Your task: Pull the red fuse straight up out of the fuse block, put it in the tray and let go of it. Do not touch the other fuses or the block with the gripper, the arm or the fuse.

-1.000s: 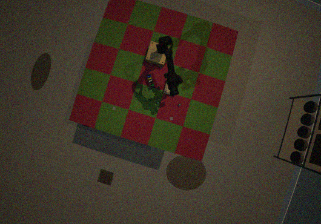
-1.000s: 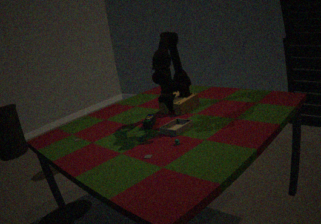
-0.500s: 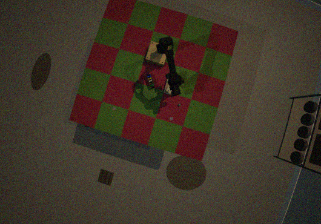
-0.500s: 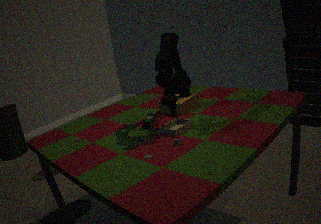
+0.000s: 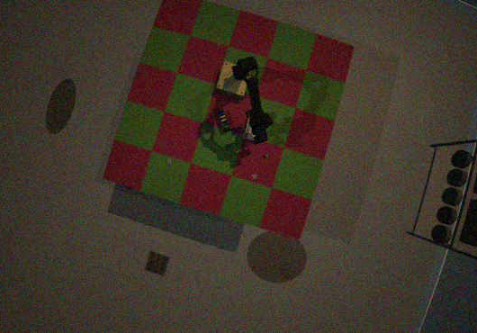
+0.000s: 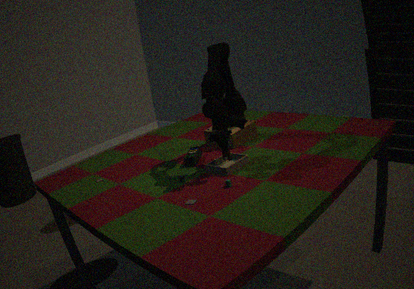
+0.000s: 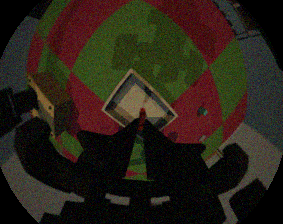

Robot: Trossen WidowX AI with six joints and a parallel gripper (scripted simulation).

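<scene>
Right now my gripper tip is 10 mm above the red fuse. The rest, counted from my gripper tip: tray 60 mm below.
</scene>
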